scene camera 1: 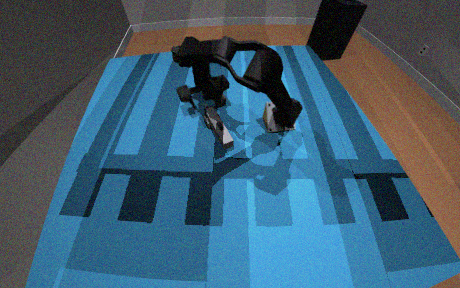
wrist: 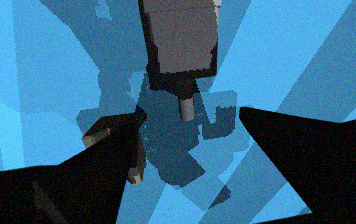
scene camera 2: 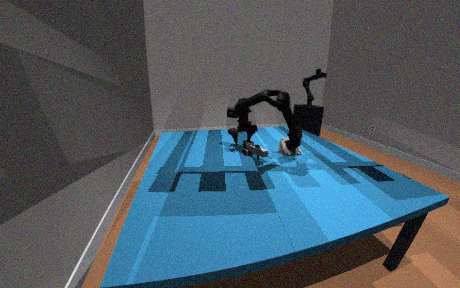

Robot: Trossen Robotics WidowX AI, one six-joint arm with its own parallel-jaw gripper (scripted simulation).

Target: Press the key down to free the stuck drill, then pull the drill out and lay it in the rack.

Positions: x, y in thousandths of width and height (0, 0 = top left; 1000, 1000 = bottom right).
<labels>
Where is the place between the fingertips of my gripper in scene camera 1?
447, 363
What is my gripper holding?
Nothing.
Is my gripper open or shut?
Open.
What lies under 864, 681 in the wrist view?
My gripper.
</labels>
